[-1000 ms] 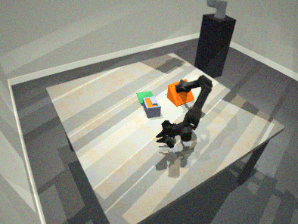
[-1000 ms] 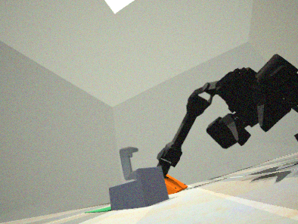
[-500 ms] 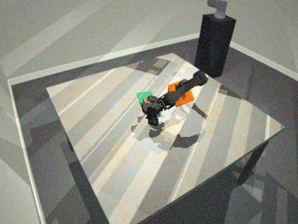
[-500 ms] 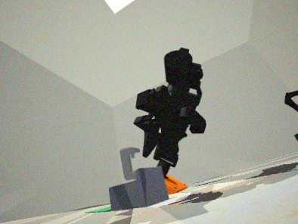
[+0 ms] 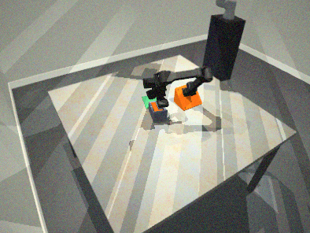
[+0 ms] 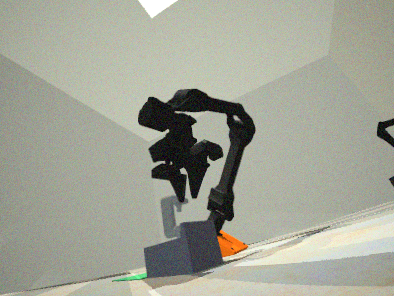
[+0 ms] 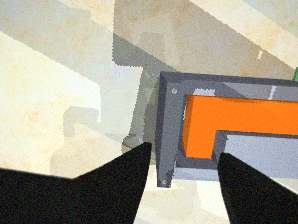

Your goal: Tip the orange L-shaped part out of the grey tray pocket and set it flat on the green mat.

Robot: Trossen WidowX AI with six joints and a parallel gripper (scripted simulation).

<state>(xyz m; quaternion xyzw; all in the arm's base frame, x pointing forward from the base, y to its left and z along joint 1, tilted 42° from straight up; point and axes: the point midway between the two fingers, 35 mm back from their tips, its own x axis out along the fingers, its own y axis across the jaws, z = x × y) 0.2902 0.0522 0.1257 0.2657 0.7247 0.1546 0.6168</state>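
Now: gripper tip 9 cm above the orange L-shaped part, 6 cm to the left of it and 2 cm past it. Round my gripper tip: green mat (22 cm to the right, 15 cm below, 5 cm behind).
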